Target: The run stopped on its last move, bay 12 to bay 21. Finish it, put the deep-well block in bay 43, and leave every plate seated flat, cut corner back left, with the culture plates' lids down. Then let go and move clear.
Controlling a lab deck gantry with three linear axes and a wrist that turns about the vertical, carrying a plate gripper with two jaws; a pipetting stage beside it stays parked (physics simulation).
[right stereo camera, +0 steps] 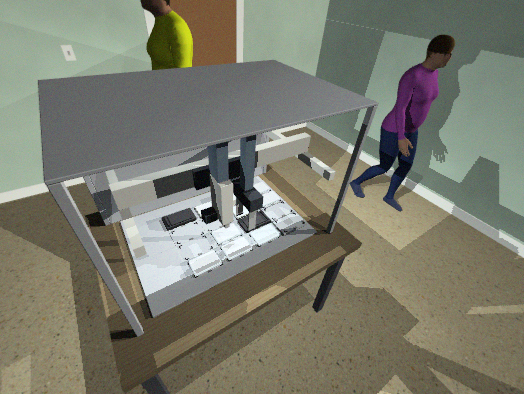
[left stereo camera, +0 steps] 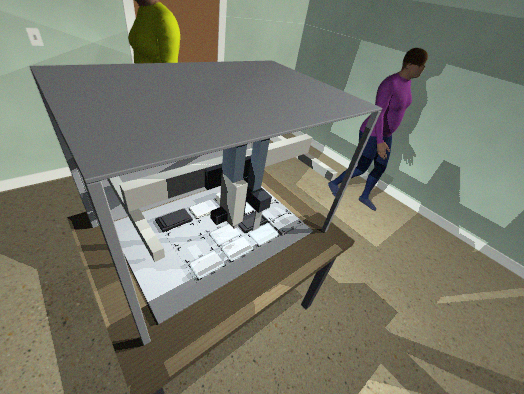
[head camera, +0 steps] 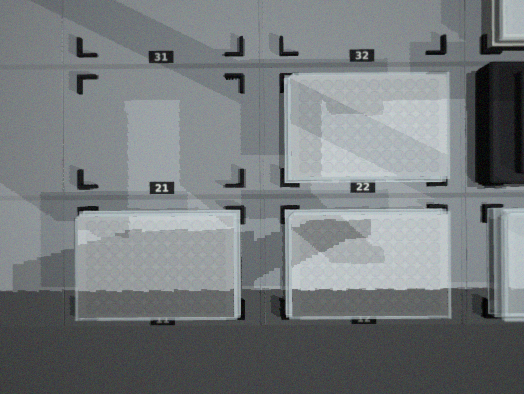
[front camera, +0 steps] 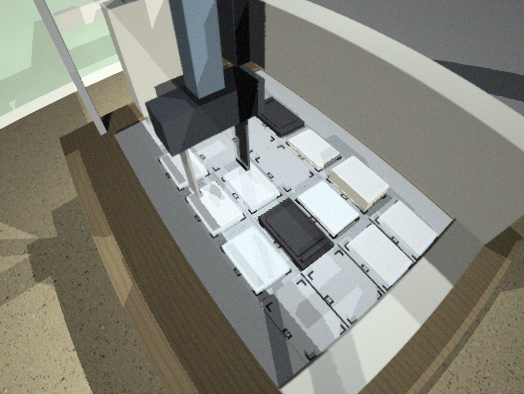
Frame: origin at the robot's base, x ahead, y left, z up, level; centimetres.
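Seen in the pictures: gripper, fingertip midpoint: (right stereo camera: 245,221) (left stereo camera: 248,221) (front camera: 220,177); robot's base, link origin: (right stereo camera: 195,277) (left stereo camera: 199,279) (head camera: 84,315) (front camera: 159,160).
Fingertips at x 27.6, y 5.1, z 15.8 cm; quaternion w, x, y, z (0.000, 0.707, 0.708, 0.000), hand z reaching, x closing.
Note:
Pixels of each thing's top centre, then the offset from my fingertips to it. "*": a spot on its surface instead.
- bay 12, surface spot: (head camera: 367,265) (front camera: 213,204) (right stereo camera: 236,247) * dz -14.4, dx -5.0, dy -0.8 cm
- bay 11, surface spot: (head camera: 157,265) (front camera: 182,163) * dz -14.4, dx -21.1, dy -0.7 cm
- bay 22, surface spot: (head camera: 367,127) (front camera: 250,183) * dz -14.4, dx -4.9, dy +9.8 cm
- cream deep-well block, top centre: (front camera: 360,177) dz -11.6, dx +11.6, dy +31.3 cm
- mid-deck, top centre: (front camera: 296,227) (left stereo camera: 252,218) (right stereo camera: 254,218) dz -12.7, dx +12.0, dy +10.0 cm
The clear-lidded plate in bay 12 (front camera: 215,207) (head camera: 367,265) (right stereo camera: 236,247) lies flat, cut corner back left. Bay 21, marked by its label (head camera: 161,188), holds no plate. Similar plates lie in bay 11 (front camera: 182,167) (head camera: 157,265) and bay 22 (front camera: 251,187) (head camera: 367,127), also cut corner back left. The cream deep-well block (front camera: 359,182) stands upright in the back row, third from the left; its bay label and cut corner cannot be read. My gripper (front camera: 221,181) (right stereo camera: 245,220) is open and empty, jaws wide apart, above the deck. It does not show in the head view.
Black plates sit mid-deck (front camera: 295,232) and back left (front camera: 282,117) (left stereo camera: 173,219) (right stereo camera: 180,218). White plates flank the block (front camera: 314,146) (front camera: 407,227). More lie front (front camera: 256,257), centre (front camera: 327,207) and right (front camera: 380,255). The pale pipetting stage (left stereo camera: 236,202) (right stereo camera: 222,202) hangs beside my gripper.

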